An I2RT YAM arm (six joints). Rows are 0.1 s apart.
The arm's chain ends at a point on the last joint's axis. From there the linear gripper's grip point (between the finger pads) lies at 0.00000 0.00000 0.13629 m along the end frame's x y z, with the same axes.
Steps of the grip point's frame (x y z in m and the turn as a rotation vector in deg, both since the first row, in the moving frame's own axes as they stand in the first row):
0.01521, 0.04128, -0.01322, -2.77, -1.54, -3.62
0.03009, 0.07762, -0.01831, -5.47, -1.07, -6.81
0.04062, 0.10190, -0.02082, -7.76, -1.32, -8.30
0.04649, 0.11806, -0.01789, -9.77, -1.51, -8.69
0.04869, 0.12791, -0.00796, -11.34, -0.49, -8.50
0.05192, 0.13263, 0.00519, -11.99, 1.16, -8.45
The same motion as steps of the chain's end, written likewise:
0.01866, 0.03458, -0.01301, -2.77, -1.54, -3.62
0.03185, 0.06451, -0.01767, -5.47, -1.07, -6.81
0.04241, 0.08334, -0.01954, -7.76, -1.32, -8.30
0.04830, 0.09475, -0.01587, -9.77, -1.51, -8.69
0.04785, 0.10112, -0.00530, -11.34, -0.49, -8.50
0.04710, 0.10462, 0.00819, -11.99, 1.16, -8.45

